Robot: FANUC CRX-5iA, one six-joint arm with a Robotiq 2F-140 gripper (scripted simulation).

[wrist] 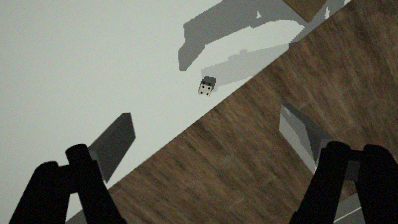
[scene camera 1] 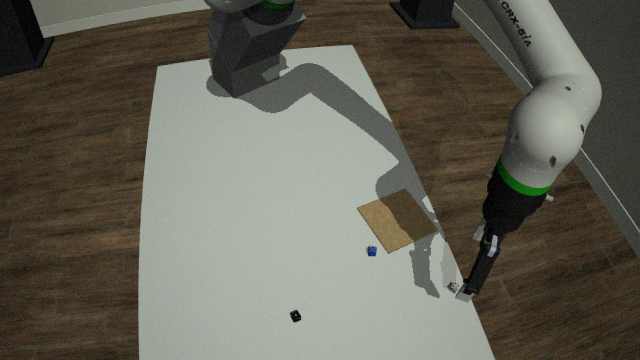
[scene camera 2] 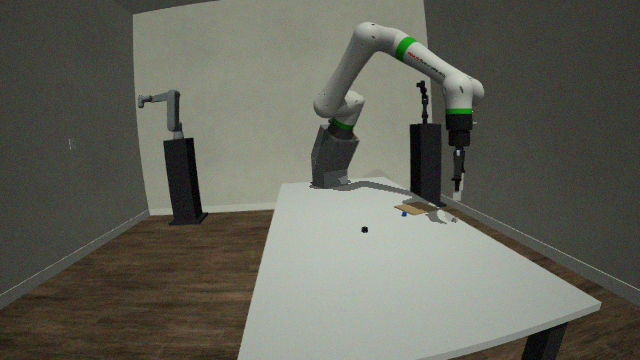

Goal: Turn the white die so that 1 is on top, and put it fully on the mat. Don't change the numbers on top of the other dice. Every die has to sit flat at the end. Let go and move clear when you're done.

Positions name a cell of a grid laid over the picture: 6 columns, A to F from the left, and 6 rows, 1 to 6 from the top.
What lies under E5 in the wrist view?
My gripper.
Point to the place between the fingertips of my gripper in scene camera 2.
E4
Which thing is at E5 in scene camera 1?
My gripper.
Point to a brown mat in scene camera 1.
At D4
